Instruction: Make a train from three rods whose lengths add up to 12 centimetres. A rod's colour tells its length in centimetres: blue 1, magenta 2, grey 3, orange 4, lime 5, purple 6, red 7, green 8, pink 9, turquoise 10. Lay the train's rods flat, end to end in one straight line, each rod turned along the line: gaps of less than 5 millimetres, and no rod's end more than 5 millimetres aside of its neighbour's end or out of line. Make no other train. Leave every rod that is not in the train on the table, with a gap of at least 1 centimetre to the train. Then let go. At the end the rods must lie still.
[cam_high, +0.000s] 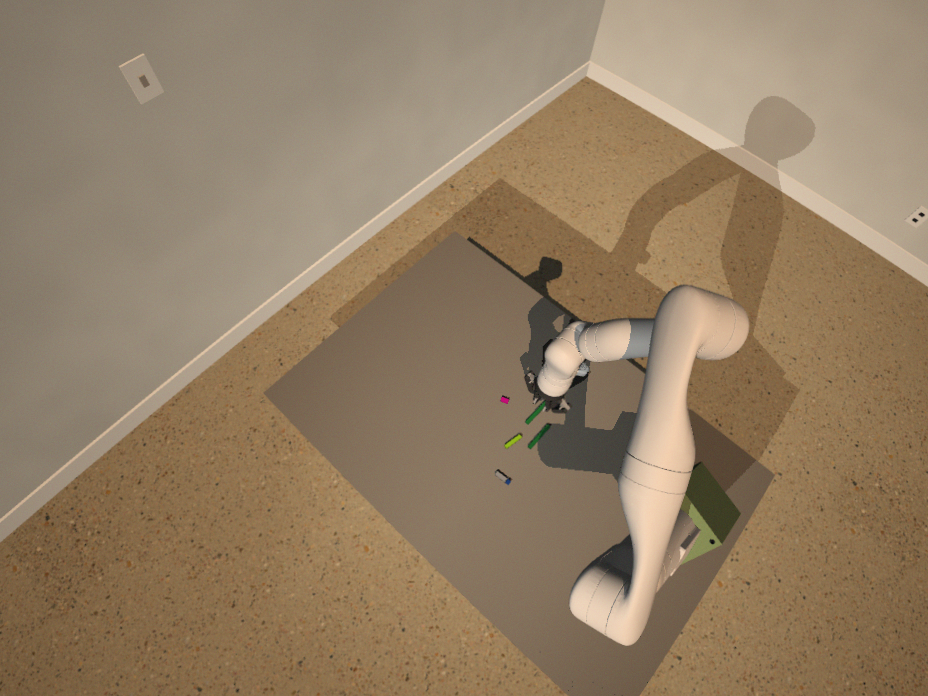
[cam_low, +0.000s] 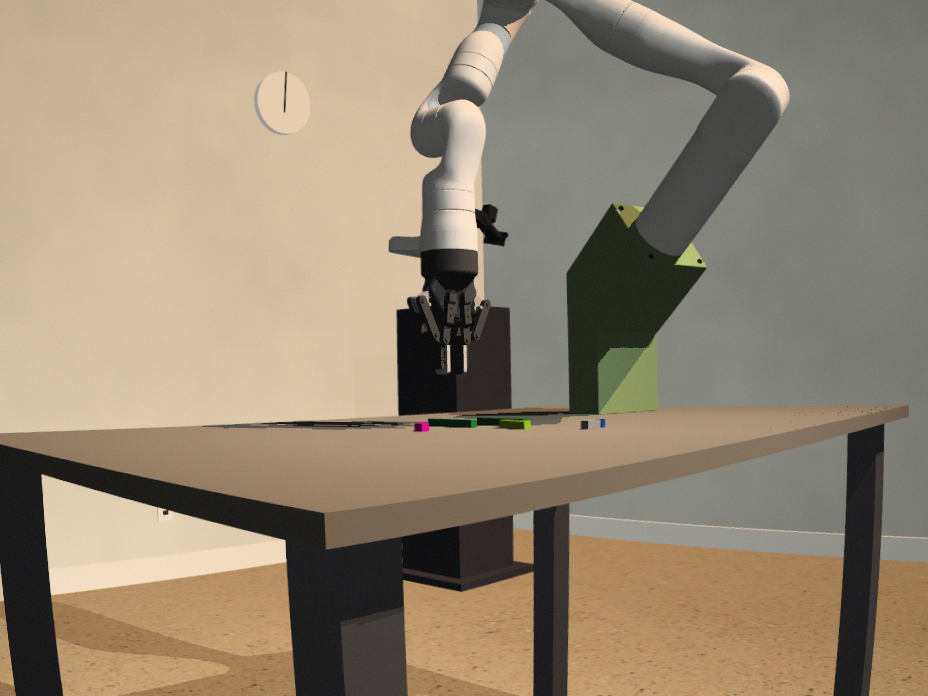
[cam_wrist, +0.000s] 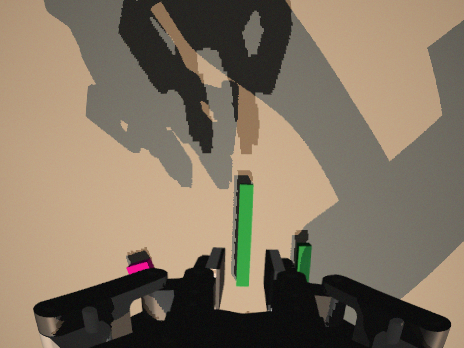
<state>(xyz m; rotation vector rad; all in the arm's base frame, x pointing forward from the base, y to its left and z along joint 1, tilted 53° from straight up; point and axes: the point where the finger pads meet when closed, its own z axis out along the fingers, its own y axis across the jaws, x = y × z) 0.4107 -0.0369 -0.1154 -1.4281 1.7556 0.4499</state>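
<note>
My gripper is now 8 cm above the green rod. From my hand the other things lie so: magenta rod (9 cm ahead, 3 cm to the left, 8 cm below); lime rod (10 cm to the left, 8 cm below); grey rod (4 cm behind, 19 cm to the left, 8 cm below).
</note>
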